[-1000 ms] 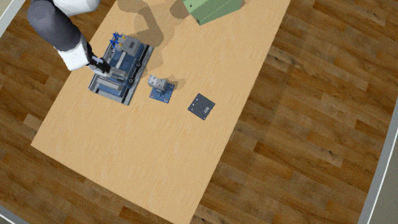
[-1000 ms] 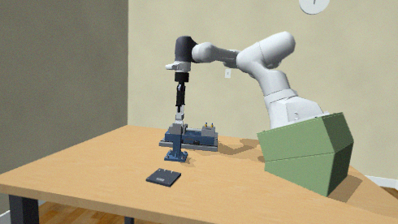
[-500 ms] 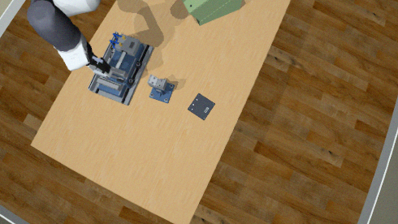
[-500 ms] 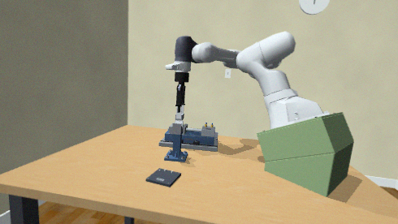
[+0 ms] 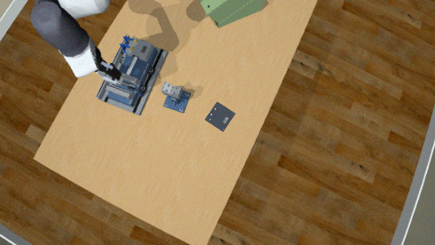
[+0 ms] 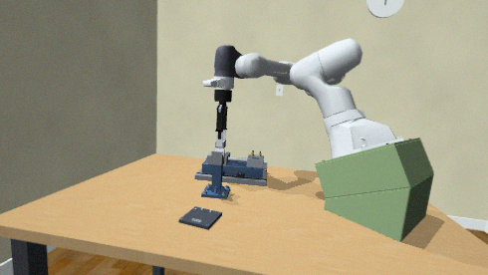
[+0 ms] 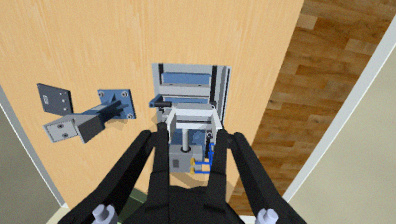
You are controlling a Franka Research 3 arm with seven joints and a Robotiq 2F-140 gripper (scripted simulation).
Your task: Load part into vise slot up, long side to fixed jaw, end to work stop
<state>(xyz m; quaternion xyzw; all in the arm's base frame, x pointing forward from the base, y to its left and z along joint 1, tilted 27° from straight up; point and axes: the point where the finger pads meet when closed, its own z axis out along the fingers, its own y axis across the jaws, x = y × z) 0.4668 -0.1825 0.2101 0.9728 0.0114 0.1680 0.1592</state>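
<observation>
My gripper is now 10 mm short of the dark work stop rod, 70 mm to the right of it and 70 mm above it. Also, from my hand: grey part: 20 mm below; vise: 70 mm behind, 20 mm to the left, 120 mm below; grey air cylinder: 160 mm behind, 30 mm to the left, 80 mm below.
</observation>
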